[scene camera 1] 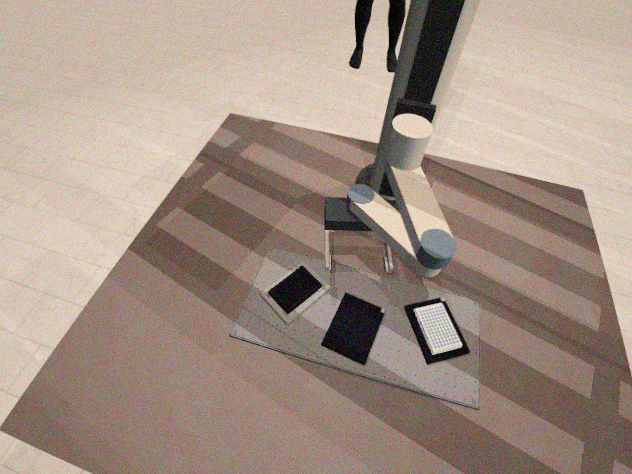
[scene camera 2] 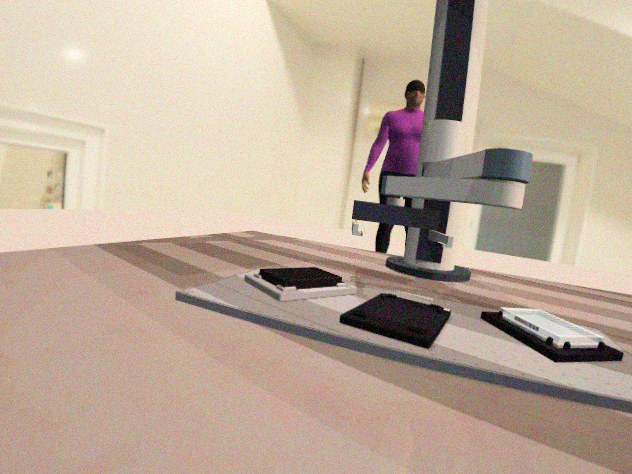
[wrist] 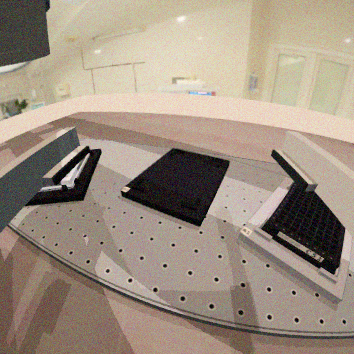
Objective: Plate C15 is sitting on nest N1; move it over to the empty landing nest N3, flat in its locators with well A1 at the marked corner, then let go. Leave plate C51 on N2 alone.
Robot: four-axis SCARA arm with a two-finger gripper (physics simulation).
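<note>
White plate C15 (scene camera 1: 438, 328) (scene camera 2: 553, 327) (wrist: 74, 172) lies in black nest N1 (scene camera 1: 420, 334) (scene camera 2: 581, 354) (wrist: 89, 182). Black nest N3 (scene camera 1: 354, 329) (scene camera 2: 395, 318) (wrist: 177, 185) is in the middle, bare, with a pale corner mark. Black plate C51 (scene camera 1: 296, 289) (scene camera 2: 301, 277) (wrist: 312, 225), its label faintly readable in the wrist view, lies on pale nest N2 (scene camera 1: 308, 302) (scene camera 2: 316, 292) (wrist: 287, 257). My gripper (scene camera 1: 358, 266) (scene camera 2: 400, 234) (wrist: 179, 137) is wide open and empty, raised well above the nests and apart from both plates. Its left finger partly hides N1 in the wrist view.
The nests stand on a perforated grey board (scene camera 1: 408, 367) (scene camera 2: 484, 352) (wrist: 165, 250). The arm's folded links (scene camera 1: 423, 204) (scene camera 2: 454, 188) reach from the tall column (scene camera 2: 456, 137) behind it. A person in purple (scene camera 2: 403, 137) stands behind the column.
</note>
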